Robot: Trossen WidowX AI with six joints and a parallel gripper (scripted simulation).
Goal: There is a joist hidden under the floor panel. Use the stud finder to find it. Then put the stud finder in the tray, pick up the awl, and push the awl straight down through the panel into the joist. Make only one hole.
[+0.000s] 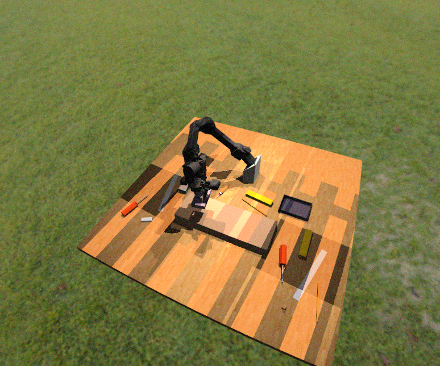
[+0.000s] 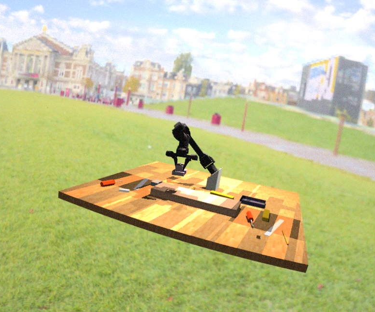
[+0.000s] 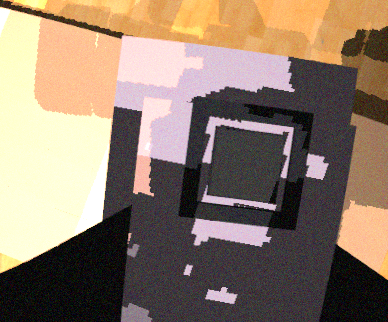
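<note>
The dark tray is 46 cm to the left of my gripper tip, 23 cm behind it and 16 cm below it. Also, from my gripper tip: stud finder: 2 cm above, 1 cm ahead; then awl: 20 cm behind, 16 cm below, 3 cm to the left; then grey block: 18 cm to the right, 16 cm below, 16 cm behind.
</note>
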